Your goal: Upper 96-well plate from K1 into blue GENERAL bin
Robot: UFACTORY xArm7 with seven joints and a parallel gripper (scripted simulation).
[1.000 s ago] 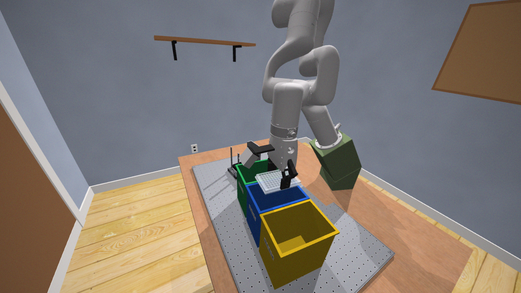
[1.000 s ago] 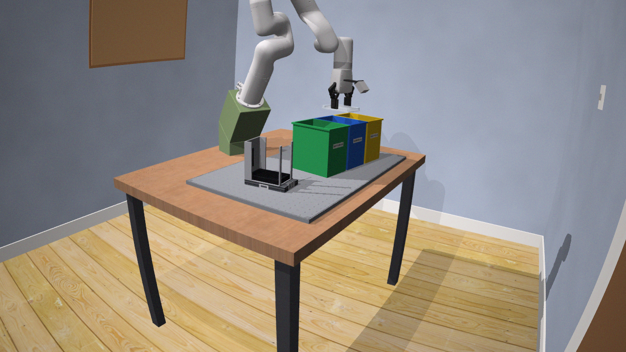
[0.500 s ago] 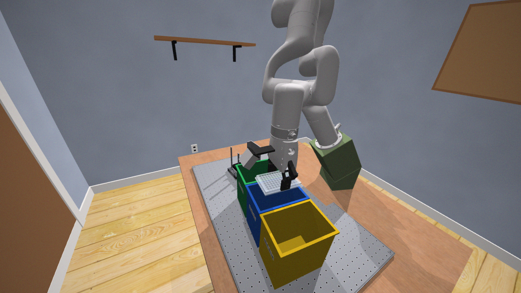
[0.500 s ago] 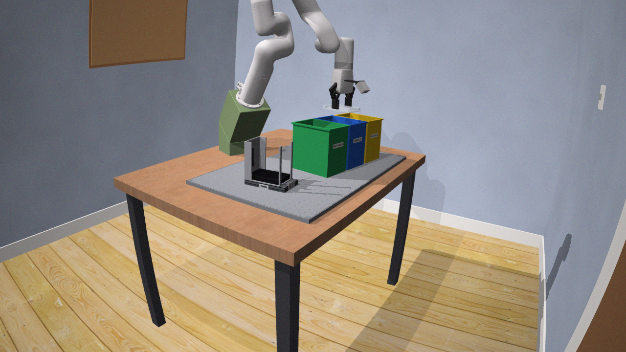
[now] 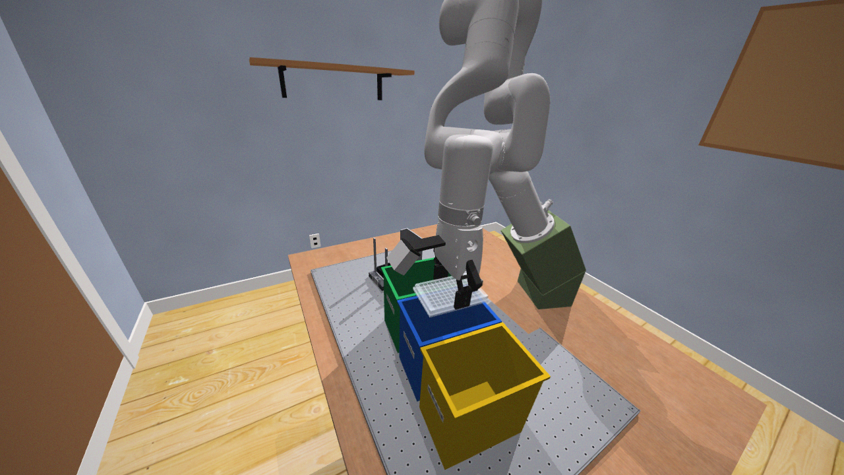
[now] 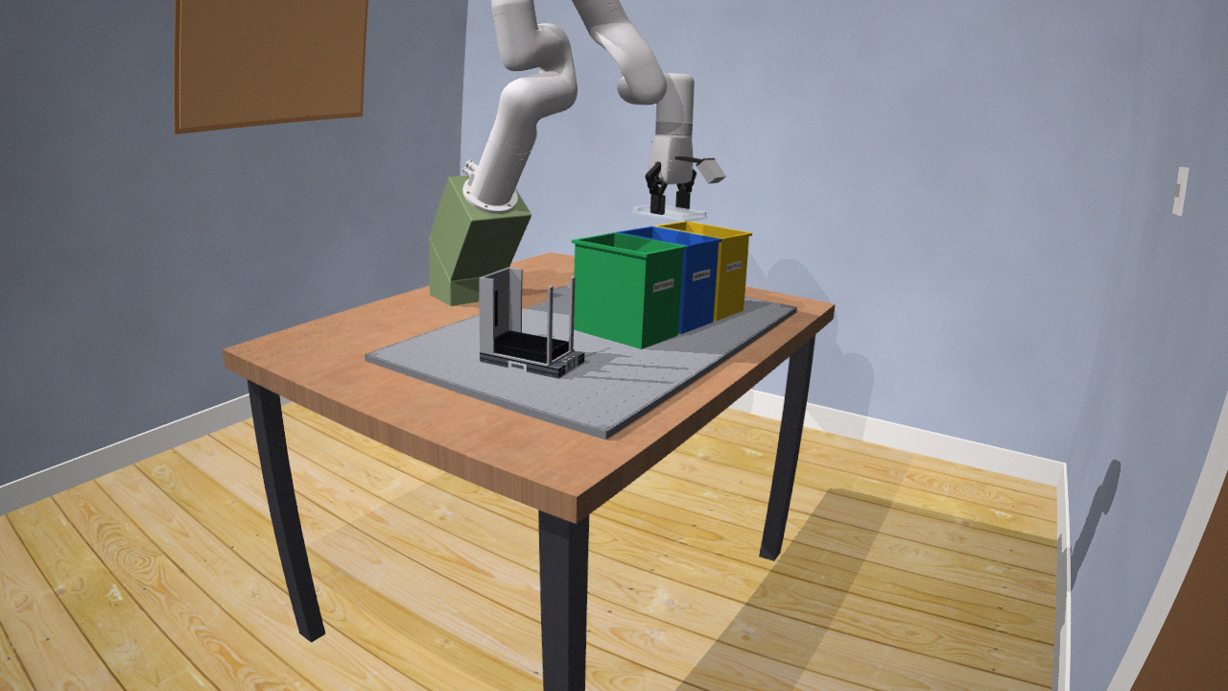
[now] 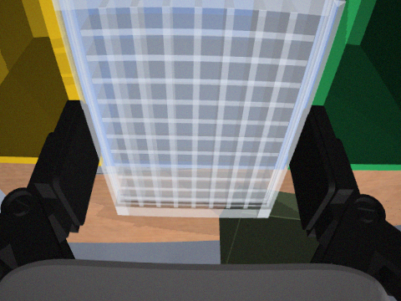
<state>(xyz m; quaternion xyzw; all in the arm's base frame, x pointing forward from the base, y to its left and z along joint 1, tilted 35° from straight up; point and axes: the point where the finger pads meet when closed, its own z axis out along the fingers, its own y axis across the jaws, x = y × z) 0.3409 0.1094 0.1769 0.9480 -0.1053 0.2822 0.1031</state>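
Right now my hand is 15 cm above the blue bin. Also, from my hand: clear 96-well plate (1 cm below); green bin (4 cm behind, 13 cm to the right, 15 cm below); yellow bin (4 cm ahead, 13 cm to the left, 15 cm below).
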